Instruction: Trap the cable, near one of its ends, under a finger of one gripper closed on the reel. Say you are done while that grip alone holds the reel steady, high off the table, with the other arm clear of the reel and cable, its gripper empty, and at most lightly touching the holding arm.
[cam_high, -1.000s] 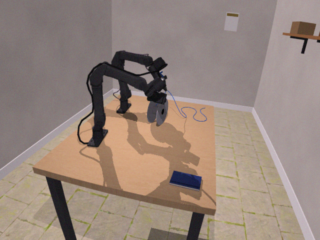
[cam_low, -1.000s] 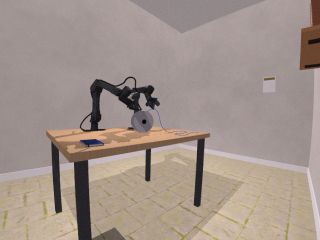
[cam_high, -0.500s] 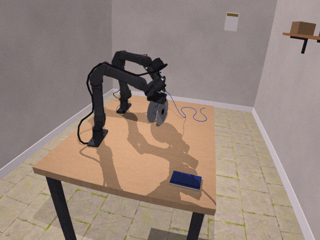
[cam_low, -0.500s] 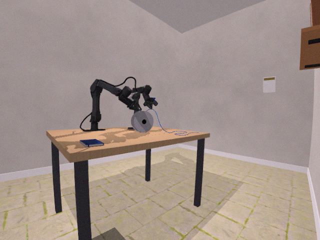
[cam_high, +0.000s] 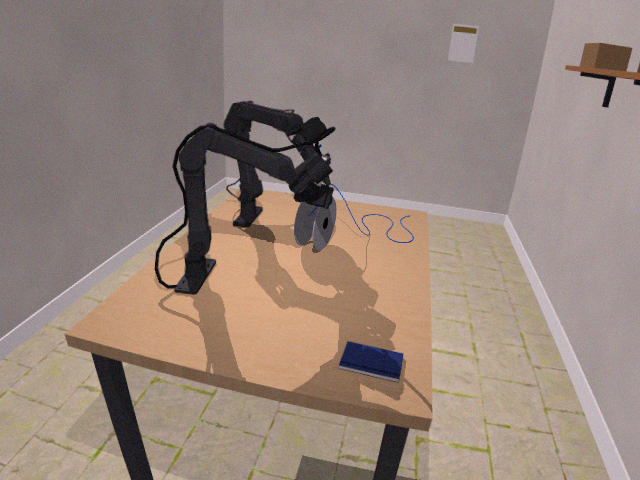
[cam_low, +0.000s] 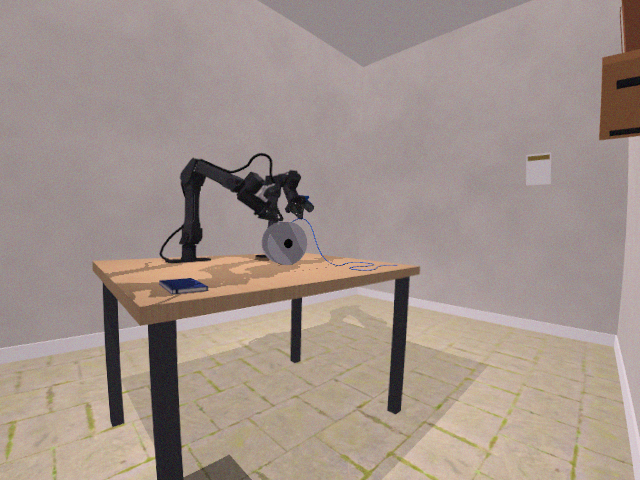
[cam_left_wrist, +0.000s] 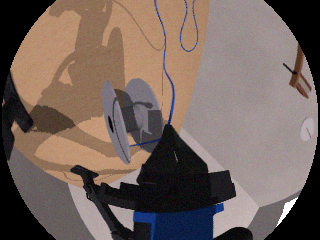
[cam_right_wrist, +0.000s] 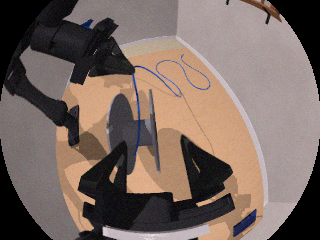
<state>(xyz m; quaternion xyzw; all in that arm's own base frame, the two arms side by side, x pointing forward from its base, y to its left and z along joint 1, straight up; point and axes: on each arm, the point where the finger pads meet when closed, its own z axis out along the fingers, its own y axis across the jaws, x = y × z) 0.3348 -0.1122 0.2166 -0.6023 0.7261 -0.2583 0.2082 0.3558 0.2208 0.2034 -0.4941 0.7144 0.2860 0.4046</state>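
Right now the grey reel is 12 cm below my left hand, 7 cm to the right of it and 2 cm behind it. Round my left hand: blue book 64 cm to the right, 22 cm ahead, 21 cm below.
Right now my right hand is 20 mm past the grey reel, 60 mm to the right of it and 110 mm above it. The rest, counted from my right hand: blue book: 230 mm ahead, 510 mm to the right, 200 mm below.
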